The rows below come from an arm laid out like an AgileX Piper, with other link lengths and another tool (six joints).
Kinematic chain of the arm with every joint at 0, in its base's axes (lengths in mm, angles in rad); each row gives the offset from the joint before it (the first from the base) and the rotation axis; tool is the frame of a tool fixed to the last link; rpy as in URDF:
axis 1: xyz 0 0 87.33 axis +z
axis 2: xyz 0 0 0 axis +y
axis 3: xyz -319.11 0 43.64 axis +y
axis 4: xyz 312.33 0 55.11 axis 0.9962 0 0.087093
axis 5: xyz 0 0 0 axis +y
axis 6: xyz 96.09 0 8.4 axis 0.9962 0 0.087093
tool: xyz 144.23 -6 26.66 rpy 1.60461 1.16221 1.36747
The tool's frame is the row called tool.
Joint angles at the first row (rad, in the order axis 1, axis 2, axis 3, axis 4, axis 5, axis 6):
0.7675 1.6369 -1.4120 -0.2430 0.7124 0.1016
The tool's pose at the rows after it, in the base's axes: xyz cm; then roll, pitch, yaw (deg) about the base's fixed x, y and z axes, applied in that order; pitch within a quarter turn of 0, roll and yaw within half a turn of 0:
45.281 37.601 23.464 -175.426 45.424 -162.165
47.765 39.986 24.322 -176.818 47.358 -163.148
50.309 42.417 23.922 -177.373 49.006 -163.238
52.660 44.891 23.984 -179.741 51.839 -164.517
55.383 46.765 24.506 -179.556 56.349 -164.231
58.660 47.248 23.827 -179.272 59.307 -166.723
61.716 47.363 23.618 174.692 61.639 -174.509
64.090 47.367 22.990 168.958 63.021 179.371
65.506 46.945 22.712 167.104 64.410 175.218
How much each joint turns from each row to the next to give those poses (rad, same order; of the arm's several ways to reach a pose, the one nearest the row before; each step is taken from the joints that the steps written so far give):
-0.0049 0.0779 -0.1109 0.0043 -0.0292 0.0000
0.0000 0.0940 -0.1298 0.0000 -0.0019 0.0000
0.0000 0.1053 -0.1189 -0.0058 -0.0157 -0.0023
-0.0006 0.0939 -0.1093 0.0000 -0.0419 0.0000
-0.0017 0.0929 -0.1150 -0.0527 -0.0455 0.0169
-0.0111 0.1025 -0.1163 -0.0968 -0.0160 0.0832
-0.0226 0.0913 -0.1139 -0.0373 -0.0277 0.0688
-0.0238 0.0746 -0.0848 0.0020 -0.0364 0.0224
-0.0039 0.0471 -0.0572 -0.0861 0.0025 0.0897

